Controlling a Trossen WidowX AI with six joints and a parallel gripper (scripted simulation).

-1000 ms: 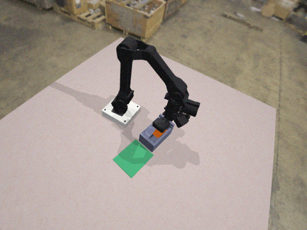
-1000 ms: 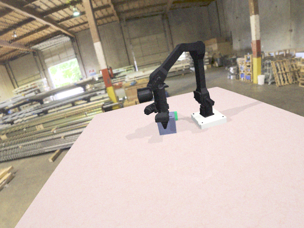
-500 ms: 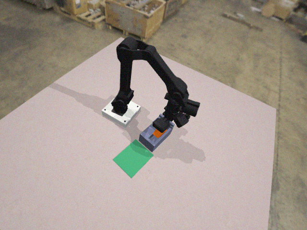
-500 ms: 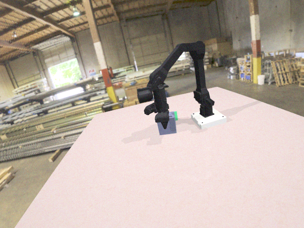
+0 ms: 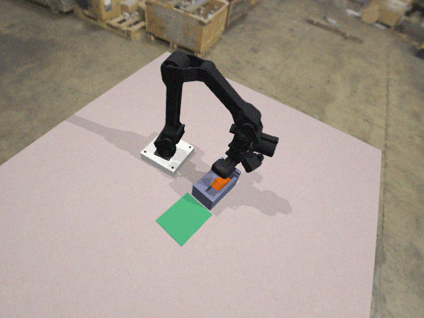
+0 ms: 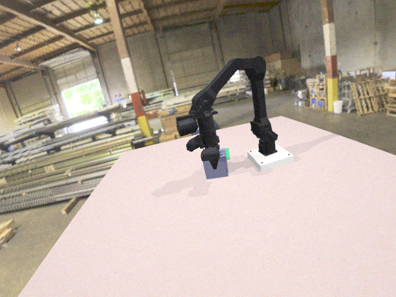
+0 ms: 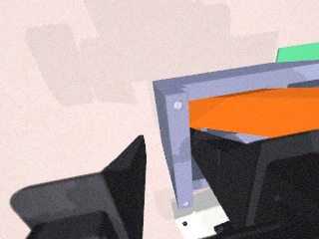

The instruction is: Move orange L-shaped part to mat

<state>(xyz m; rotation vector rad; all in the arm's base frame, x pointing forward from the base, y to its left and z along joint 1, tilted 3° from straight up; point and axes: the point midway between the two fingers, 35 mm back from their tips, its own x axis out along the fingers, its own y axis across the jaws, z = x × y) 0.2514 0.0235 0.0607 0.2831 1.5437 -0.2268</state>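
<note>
Now: the orange L-shaped part 20 mm behind my gripper tip, 50 mm to the right of it and 10 mm below it. From my gripper tip the other things lie so: green mat 70 mm behind, 220 mm to the right, 60 mm below.
</note>
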